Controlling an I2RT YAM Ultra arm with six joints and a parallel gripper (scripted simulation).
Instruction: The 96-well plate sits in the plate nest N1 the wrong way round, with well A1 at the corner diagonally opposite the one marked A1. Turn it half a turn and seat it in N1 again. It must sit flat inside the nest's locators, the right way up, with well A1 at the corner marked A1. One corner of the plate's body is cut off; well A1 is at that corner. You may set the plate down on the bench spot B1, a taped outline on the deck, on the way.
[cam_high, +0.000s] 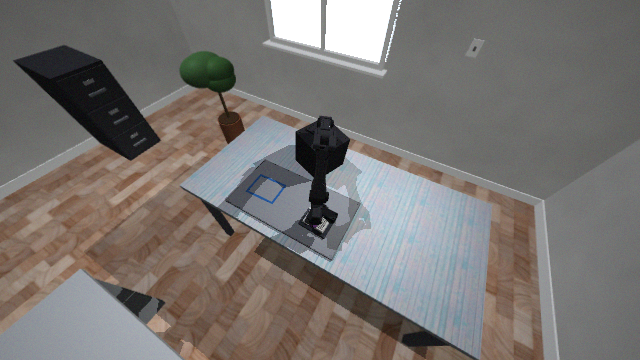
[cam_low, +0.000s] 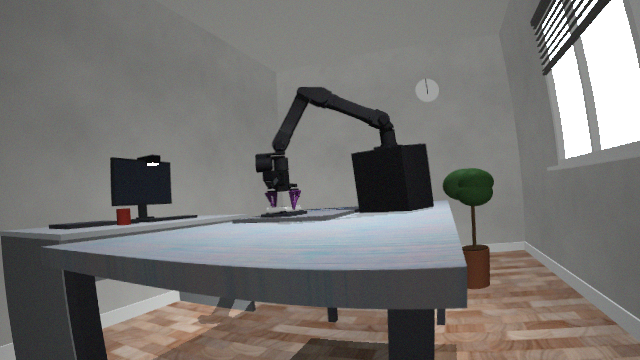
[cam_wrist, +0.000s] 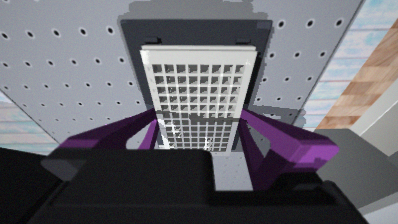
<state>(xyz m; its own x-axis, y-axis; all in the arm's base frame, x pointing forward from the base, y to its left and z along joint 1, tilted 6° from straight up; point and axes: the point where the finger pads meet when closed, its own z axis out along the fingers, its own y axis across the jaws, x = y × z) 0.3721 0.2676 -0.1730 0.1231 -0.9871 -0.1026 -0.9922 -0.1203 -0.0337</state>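
My gripper is now 2 cm above the dark plate nest N1. The rest, counted from my hand: white 96-well plate: right at my hand.
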